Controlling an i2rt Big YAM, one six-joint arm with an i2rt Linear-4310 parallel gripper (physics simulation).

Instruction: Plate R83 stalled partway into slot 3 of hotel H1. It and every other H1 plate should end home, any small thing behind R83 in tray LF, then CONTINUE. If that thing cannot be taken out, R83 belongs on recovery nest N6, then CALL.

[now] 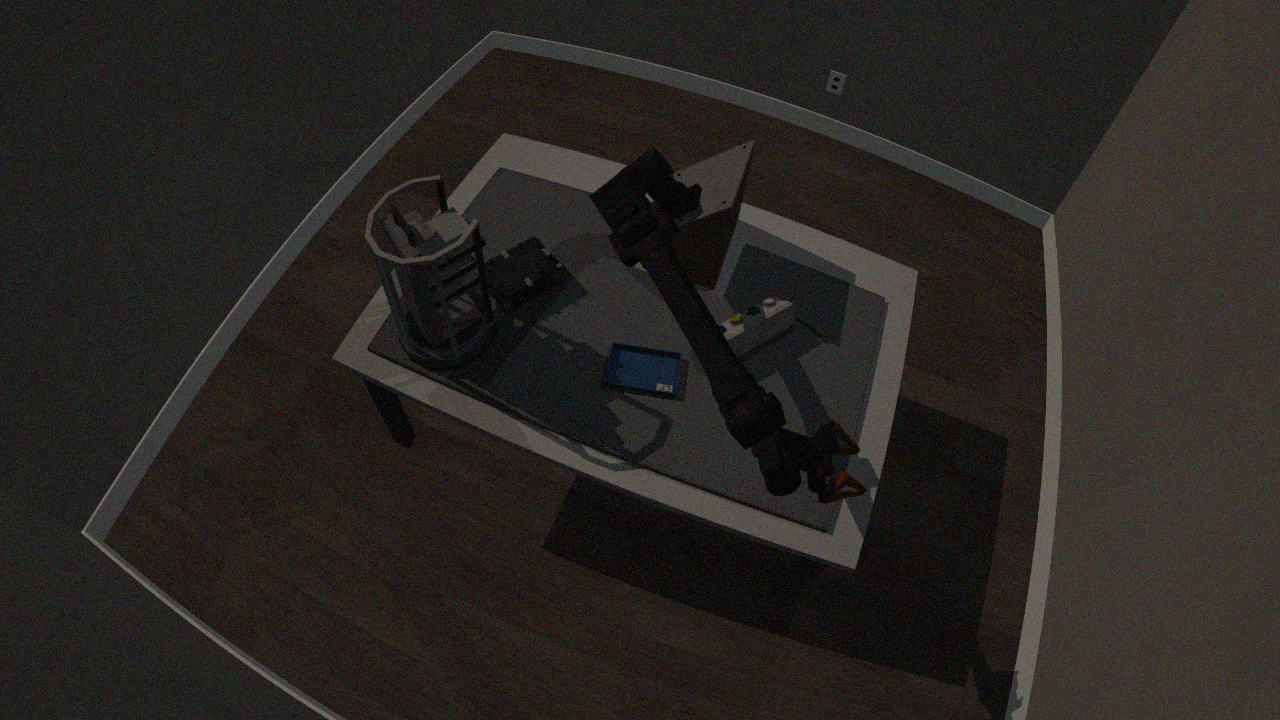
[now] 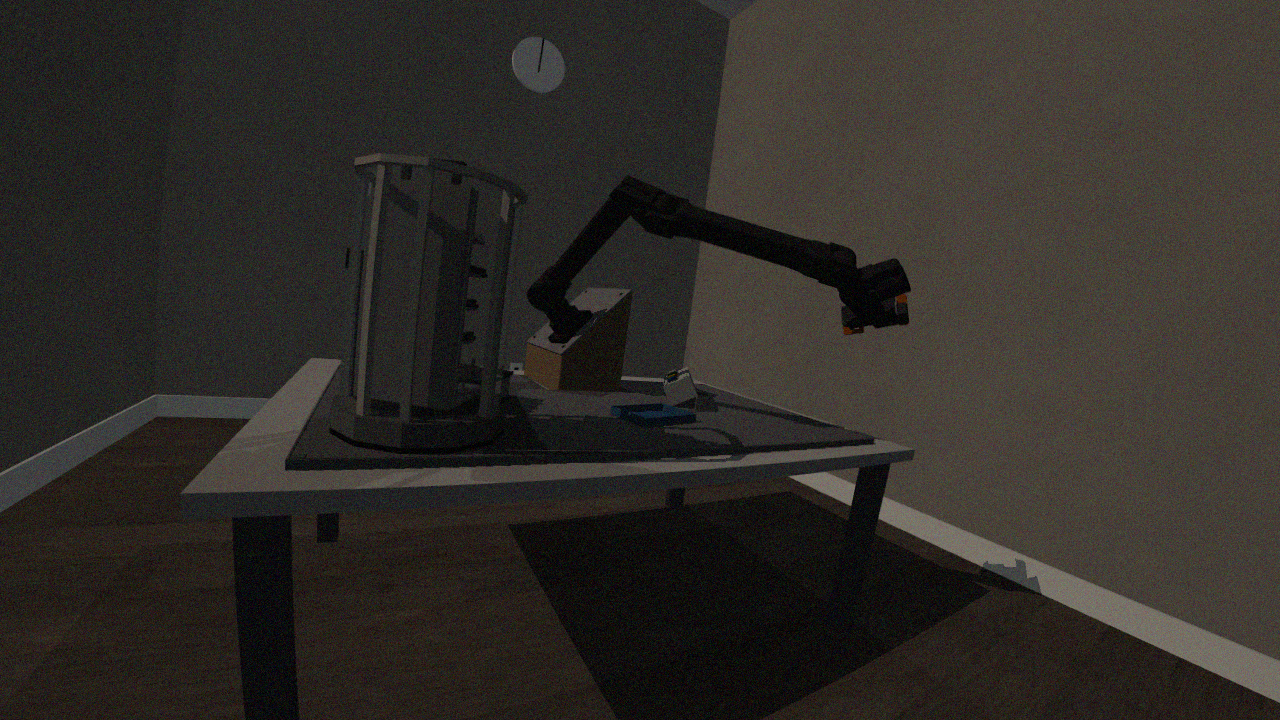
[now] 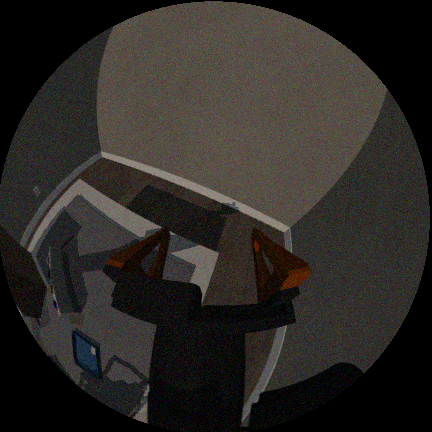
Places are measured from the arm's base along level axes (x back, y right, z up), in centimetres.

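Where they show: gripper, fingertip midpoint: [image 1: 861, 471] [image 2: 883, 326] [image 3: 209, 231]; arm's base at its link origin: [image 1: 680, 206] [image 2: 572, 328].
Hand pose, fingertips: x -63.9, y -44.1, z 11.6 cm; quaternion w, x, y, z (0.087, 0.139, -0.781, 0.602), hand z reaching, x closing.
Note:
Each offset is from my fingertips to the top centre of the thing.
A tall round cage-like stand [image 1: 447, 351] [image 2: 416, 431] stands at the table's left, with several shelf-like levels inside. I cannot read H1, tell slot 3, or make out R83 or any small thing behind it. Blue tray LF {dx +26.7, dy +43.6, dz -25.0 cm} [image 1: 640, 368] [image 2: 662, 415] [image 3: 86, 353] lies flat near the table's middle, with a white label and no object visible inside. A pale control box {dx +41.3, dy +22.6, dz -18.4 cm} [image 1: 762, 331] [image 2: 680, 387] with coloured buttons stands right of it; its button labels are unreadable. My gripper [image 1: 860, 470] [image 3: 209, 231] is open and empty, high above the table's right end, far from the stand. Nest N6 cannot be identified.
A low dark structure {dx +43.6, dy +77.5, dz -19.1 cm} [image 1: 523, 270] lies between the stand and the arm's wedge-shaped base [image 1: 707, 246] [image 2: 590, 362]. The base stands at the table's back. The pale table edge [image 1: 716, 514] [image 2: 546, 481] borders the dark mat. My arm reaches over the control box.

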